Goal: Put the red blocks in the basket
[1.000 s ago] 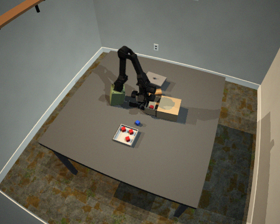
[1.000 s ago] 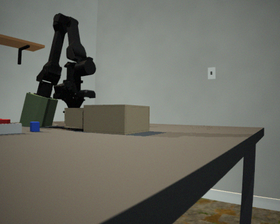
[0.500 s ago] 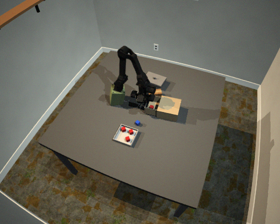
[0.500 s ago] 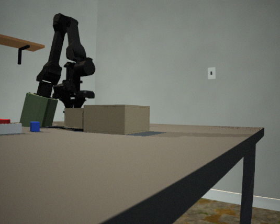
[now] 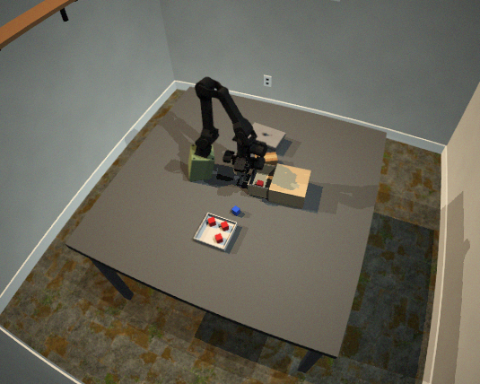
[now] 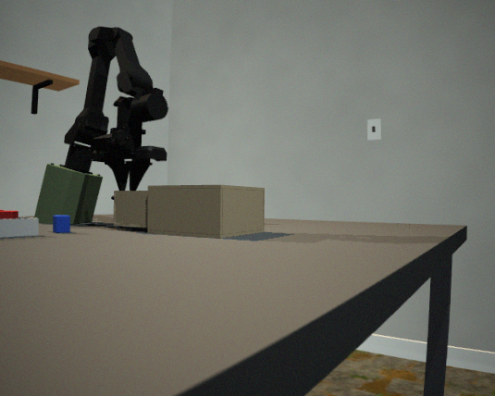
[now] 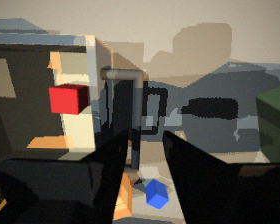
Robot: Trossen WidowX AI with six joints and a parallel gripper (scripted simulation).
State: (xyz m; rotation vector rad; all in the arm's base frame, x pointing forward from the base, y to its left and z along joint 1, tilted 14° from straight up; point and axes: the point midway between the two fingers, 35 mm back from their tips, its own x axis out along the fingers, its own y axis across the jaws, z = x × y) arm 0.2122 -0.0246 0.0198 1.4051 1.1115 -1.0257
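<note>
Right now the white basket is 31 cm to the right of my hand, 10 cm below it and 4 cm behind it. Round my hand: orange box (14 cm to the left, 8 cm below, 7 cm ahead); tan drawer cabinet (18 cm ahead, 7 cm below); grey lid (30 cm to the left, 6 cm below, 3 cm ahead).
</note>
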